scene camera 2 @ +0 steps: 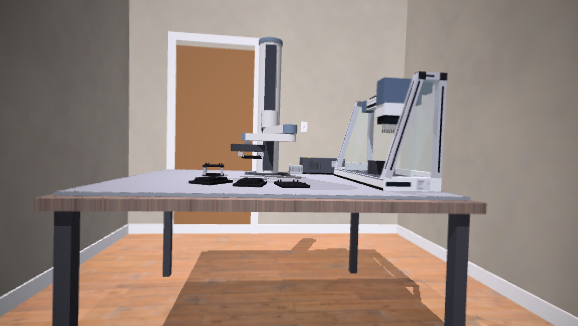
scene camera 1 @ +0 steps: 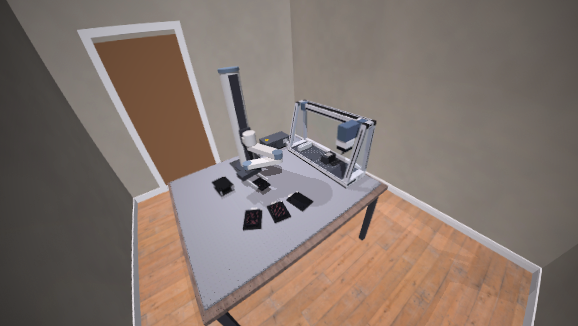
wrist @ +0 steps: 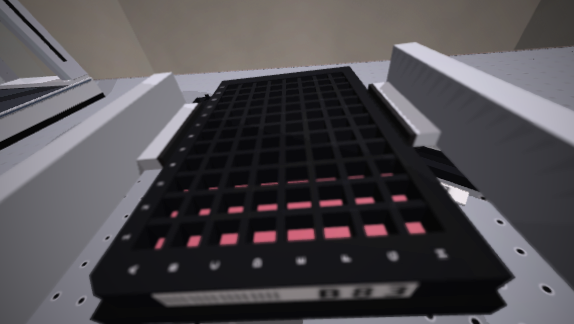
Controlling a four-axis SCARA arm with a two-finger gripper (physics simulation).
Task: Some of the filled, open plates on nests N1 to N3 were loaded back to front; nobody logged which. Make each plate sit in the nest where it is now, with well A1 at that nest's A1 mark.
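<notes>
My gripper (scene camera 1: pixel 260 183) (scene camera 2: pixel 250 156) (wrist: pixel 281 81) is shut on the open black plate B83 (wrist: pixel 300 265), held level above the table, clear of the nests. In the wrist view its pink-filled wells show; letters A to H run left to right along the near edge, with the A1 corner near left and the label on the near end. Two plates with reddish wells, the left one (scene camera 1: pixel 252 219) (scene camera 2: pixel 210 180) and the middle one (scene camera 1: pixel 278 212) (scene camera 2: pixel 250 182), sit in nests. The right nest (scene camera 1: pixel 300 201) (scene camera 2: pixel 292 184) holds no plate. Nest numbers and A1 marks are unreadable.
A raised black stand (scene camera 1: pixel 223 184) (scene camera 2: pixel 213 165) is left of the arm. A gantry machine (scene camera 1: pixel 349 172) (scene camera 2: pixel 413 184) (wrist: pixel 75 97) stands on the right of the table. A dark box (scene camera 1: pixel 274 139) (scene camera 2: pixel 318 165) is behind. Parts of a nest (wrist: pixel 447 167) show beneath the held plate.
</notes>
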